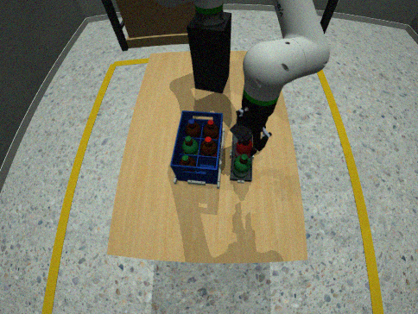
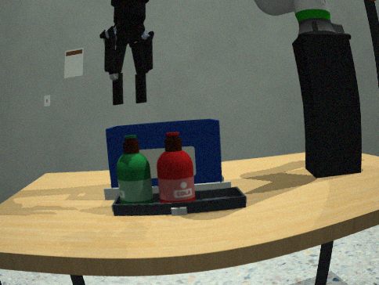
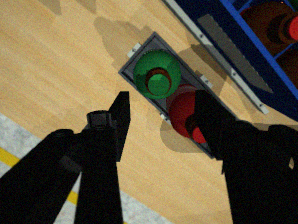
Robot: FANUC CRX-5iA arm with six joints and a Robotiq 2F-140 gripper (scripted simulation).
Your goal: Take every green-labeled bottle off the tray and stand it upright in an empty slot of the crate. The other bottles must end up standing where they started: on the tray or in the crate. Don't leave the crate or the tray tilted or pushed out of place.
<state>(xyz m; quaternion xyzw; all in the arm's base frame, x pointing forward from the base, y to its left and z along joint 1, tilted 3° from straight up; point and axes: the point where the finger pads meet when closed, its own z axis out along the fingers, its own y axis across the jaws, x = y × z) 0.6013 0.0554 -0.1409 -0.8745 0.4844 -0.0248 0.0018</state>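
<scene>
The red cola bottle is 17 cm below my hand, 8 cm behind it and 2 cm to the left of it. The rest, counted from my hand: blue crate (18 cm to the right, 17 cm below, 10 cm behind); then tray (24 cm below, 8 cm behind, 2 cm to the left).
</scene>
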